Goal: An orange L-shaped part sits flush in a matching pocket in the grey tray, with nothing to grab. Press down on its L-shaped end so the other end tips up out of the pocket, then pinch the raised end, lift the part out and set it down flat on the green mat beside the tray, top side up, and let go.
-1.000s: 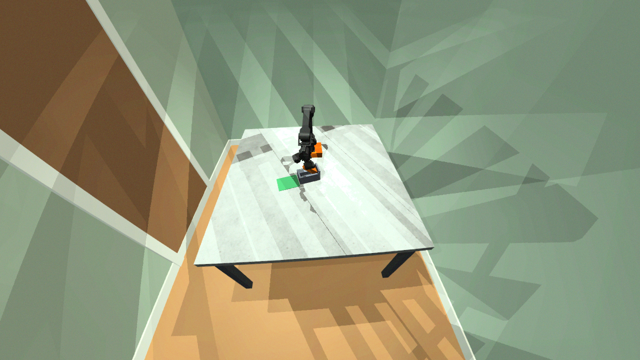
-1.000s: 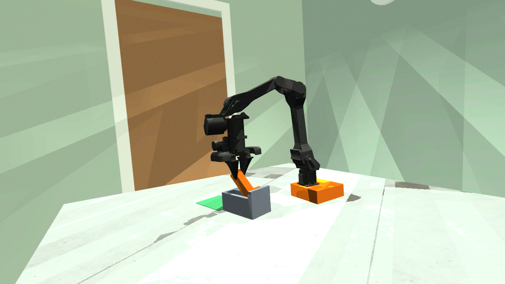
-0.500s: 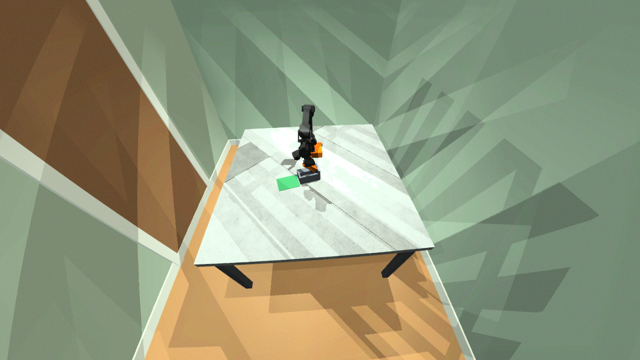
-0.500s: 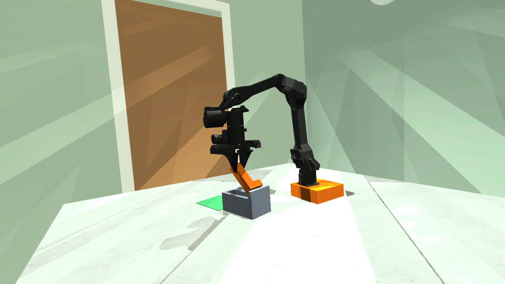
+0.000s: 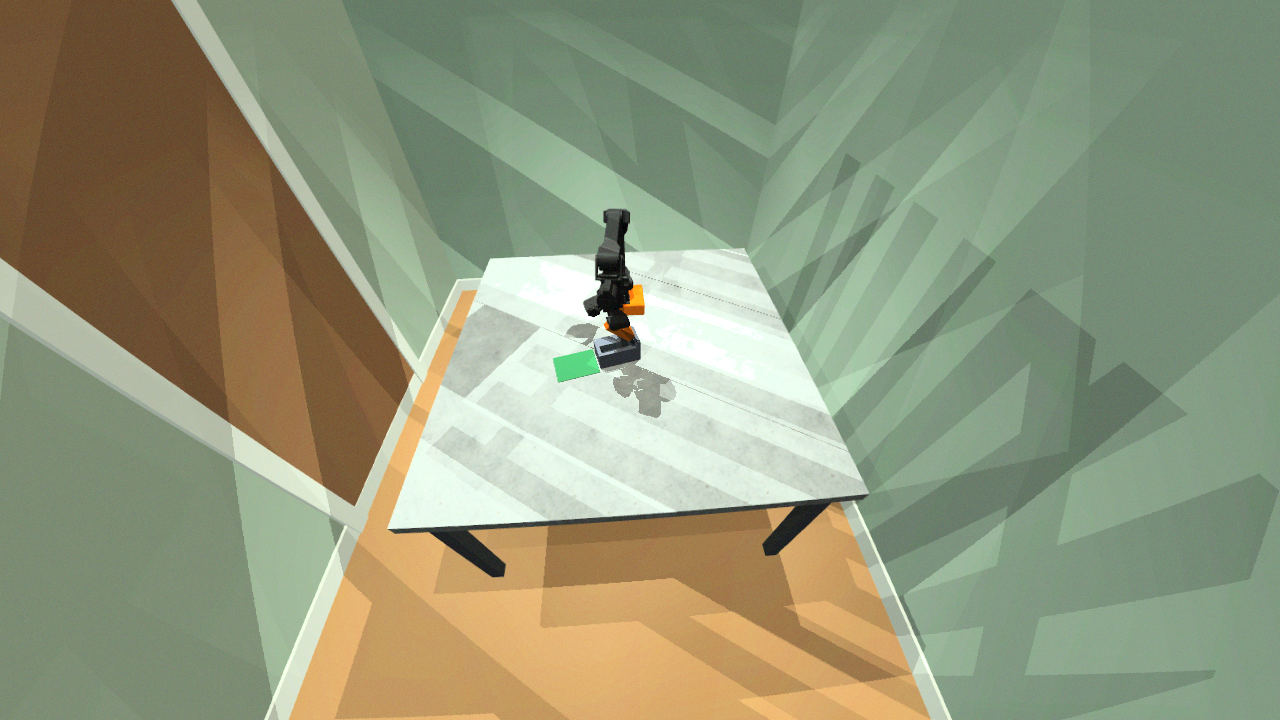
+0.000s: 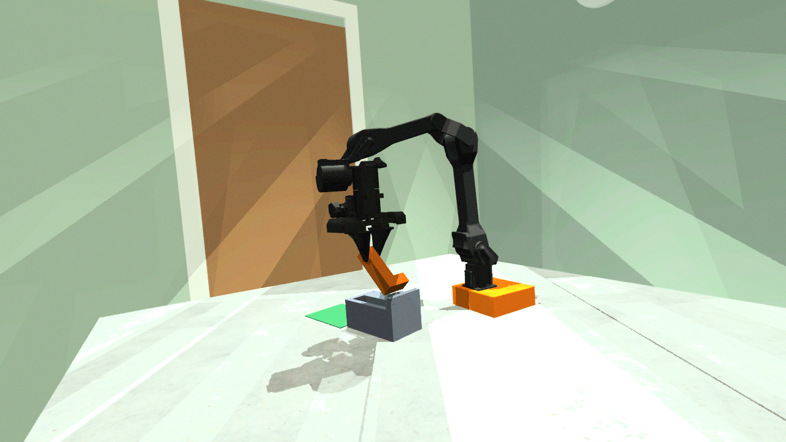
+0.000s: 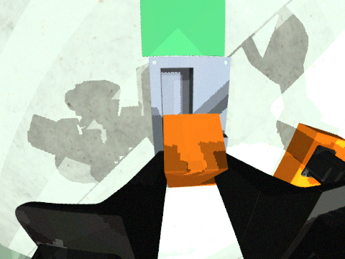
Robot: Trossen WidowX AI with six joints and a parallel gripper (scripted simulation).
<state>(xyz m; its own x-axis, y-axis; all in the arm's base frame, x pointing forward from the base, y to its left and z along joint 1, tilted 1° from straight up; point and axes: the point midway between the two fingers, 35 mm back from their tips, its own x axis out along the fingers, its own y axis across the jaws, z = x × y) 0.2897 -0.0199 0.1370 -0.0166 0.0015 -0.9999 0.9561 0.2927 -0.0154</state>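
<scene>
Right now the green mat is 170 mm below my gripper tip, 140 mm to the right of it and 30 mm ahead of it. Round my gripper tip: orange L-shaped part 30 mm below, 20 mm to the left, 20 mm behind.
</scene>
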